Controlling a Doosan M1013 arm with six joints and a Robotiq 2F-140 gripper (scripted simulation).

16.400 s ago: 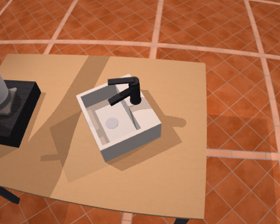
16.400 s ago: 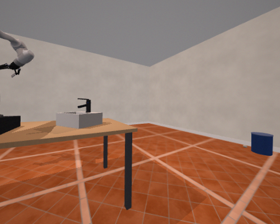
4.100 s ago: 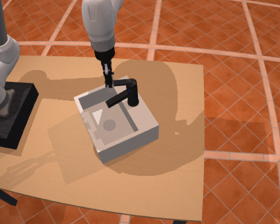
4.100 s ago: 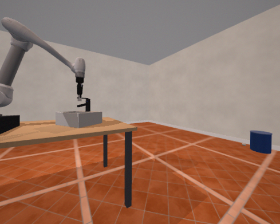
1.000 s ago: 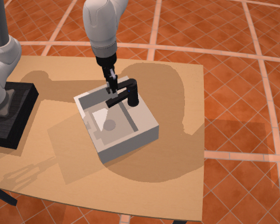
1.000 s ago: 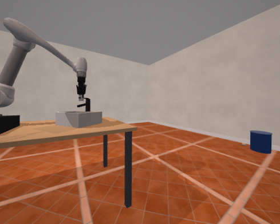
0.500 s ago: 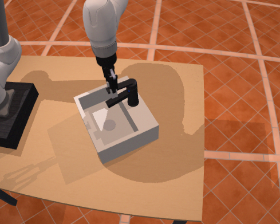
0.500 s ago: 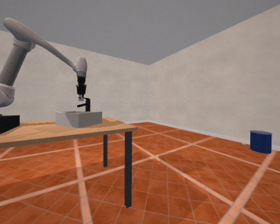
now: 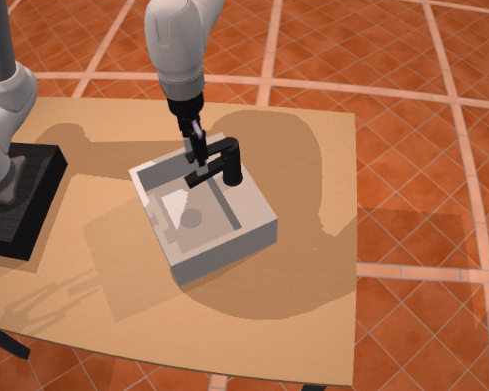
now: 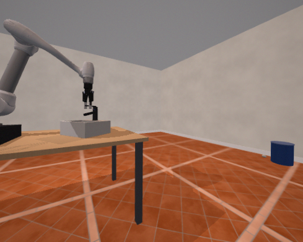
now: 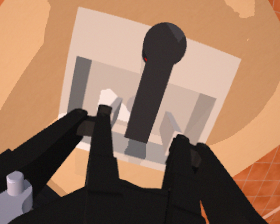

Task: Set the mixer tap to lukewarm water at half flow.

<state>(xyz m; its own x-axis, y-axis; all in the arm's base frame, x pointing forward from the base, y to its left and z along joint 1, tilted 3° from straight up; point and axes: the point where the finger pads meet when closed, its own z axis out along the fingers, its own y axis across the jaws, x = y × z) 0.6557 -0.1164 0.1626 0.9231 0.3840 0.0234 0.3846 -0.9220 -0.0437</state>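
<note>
Now: hand 30 mm short of the lever and 10 mm to the right of it. From my hand the other things lie so: black mixer tap 60 mm ahead, 50 mm below, 20 mm to the left; then grey sink basin 230 mm below, 30 mm behind, 10 mm to the right.
</note>
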